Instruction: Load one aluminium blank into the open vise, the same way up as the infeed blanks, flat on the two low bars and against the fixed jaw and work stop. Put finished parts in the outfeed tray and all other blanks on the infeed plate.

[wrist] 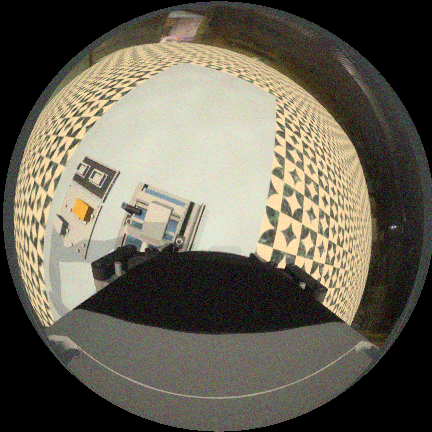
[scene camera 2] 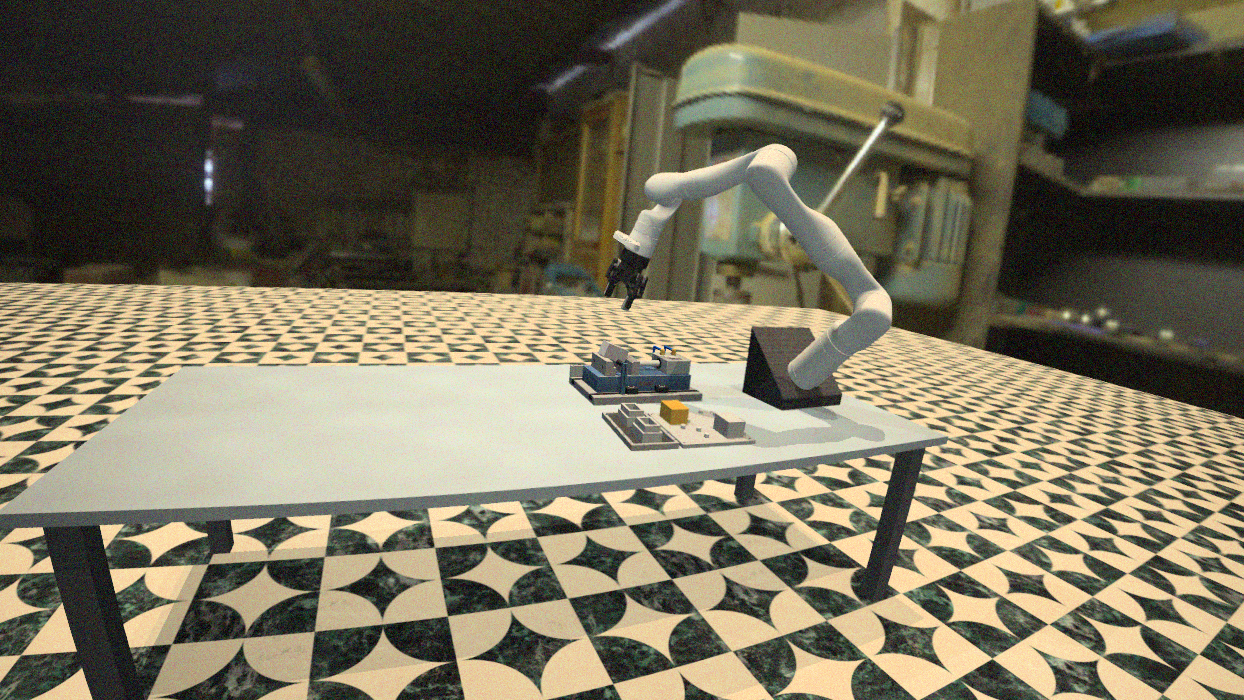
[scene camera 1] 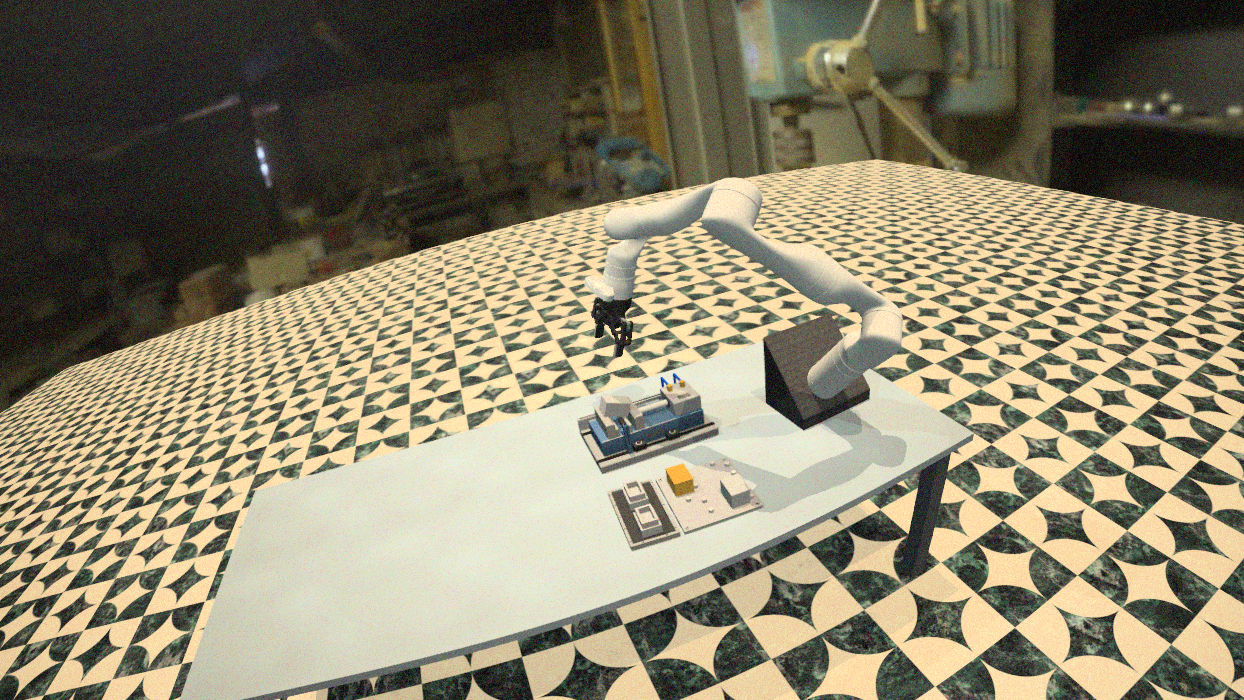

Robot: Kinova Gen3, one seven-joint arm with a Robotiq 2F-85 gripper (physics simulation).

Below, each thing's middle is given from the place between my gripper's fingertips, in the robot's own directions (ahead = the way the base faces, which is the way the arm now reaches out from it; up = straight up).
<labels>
My hand is 370 mm to the right of the dark outfeed tray [scene camera 1: 632,533], 210 mm above it and 50 mm short of it. Round my hand: pale infeed plate [scene camera 1: 694,514] (370 mm to the left, 210 mm below, 90 mm behind).
</labels>
